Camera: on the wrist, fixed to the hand. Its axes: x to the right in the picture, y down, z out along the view.
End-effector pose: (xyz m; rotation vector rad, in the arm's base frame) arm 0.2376 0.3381 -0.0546 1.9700 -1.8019 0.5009
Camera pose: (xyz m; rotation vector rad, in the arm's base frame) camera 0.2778 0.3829 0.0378 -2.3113 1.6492 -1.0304
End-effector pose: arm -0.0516 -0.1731 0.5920 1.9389 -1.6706 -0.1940
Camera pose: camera 0.0307 -0.1520 0.6623 -2.4738 1.9068 -0.2869
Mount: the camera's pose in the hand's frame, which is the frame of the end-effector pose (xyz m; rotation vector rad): 0.0149 -0.0371 -0.1028 0.6658 -0.1030 -0.0533
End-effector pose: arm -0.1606 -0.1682 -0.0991 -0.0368 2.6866 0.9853
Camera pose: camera -0.1963 -0.2611 -0.0516 0.0743 2.7547 0.0422
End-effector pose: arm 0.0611 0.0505 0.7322 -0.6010 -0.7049 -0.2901
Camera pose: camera 0.1089 -0.0420 0.6957 0.0375 -0.8613 -0.0607
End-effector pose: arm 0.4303 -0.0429 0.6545 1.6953 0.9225 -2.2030
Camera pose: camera 0.4880 0.0498 0.6390 -1.5795 -0.1809 2.4947
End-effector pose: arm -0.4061 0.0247 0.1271 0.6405 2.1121 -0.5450
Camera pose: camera -0.4980 0.0594 0.1772 0.8948 1.8379 -1.3064
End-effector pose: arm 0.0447 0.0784 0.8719 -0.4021 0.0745 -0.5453
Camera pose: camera 0.0213 0.0056 0.7924 0.2184 -0.2150 -0.5676
